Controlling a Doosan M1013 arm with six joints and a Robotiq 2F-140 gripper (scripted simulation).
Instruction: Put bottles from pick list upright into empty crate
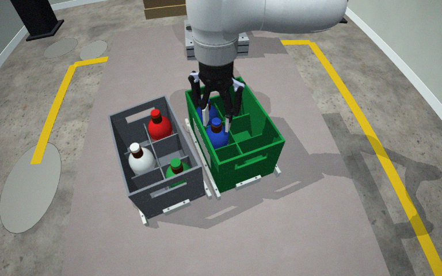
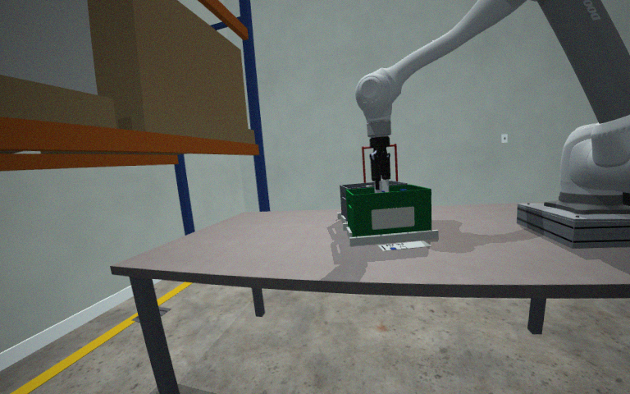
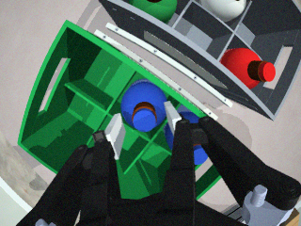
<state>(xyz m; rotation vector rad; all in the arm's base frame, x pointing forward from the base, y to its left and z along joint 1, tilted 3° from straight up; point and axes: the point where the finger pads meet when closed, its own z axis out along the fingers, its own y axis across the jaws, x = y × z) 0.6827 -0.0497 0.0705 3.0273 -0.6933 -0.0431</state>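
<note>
Now: hand 6 cm short of the white-label bottle, 22 cm to the left of it and 8 cm above it. Also, from my hand: green crate 1 cm behind, 4 cm to the left, 9 cm below; green bottle 12 cm ahead, 12 cm to the right, 8 cm below; red-label bottle 5 cm behind, 17 cm to the right, 8 cm below.
</note>
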